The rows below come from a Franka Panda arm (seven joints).
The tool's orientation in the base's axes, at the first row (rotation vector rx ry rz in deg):
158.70 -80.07 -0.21
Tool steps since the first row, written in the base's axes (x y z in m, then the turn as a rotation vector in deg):
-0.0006 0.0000 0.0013 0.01 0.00 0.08
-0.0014 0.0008 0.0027 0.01 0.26 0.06
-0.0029 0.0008 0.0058 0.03 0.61 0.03
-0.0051 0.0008 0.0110 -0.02 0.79 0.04
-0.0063 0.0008 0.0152 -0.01 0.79 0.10
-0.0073 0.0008 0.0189 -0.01 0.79 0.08
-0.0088 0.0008 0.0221 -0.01 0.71 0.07
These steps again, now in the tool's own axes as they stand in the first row. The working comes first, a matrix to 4 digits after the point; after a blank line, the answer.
The tool's axes in the first row as the columns of a matrix, in the base's axes (used below as rounded here):
0.5943 -0.8040 -0.0198
-0.8041 -0.5936 -0.0339
0.0155 0.0360 -0.9992

-0.0003 0.0005 -0.0013 0.01 -0.01 -0.08
-0.0014 0.0007 -0.0027 -0.20 -0.16 -0.07
-0.0023 0.0021 -0.0058 -0.47 -0.39 -0.05
-0.0035 0.0040 -0.0109 -0.65 -0.45 -0.07
-0.0042 0.0051 -0.0151 -0.64 -0.46 -0.13
-0.0047 0.0061 -0.0188 -0.64 -0.46 -0.11
-0.0055 0.0074 -0.0219 -0.58 -0.41 -0.09

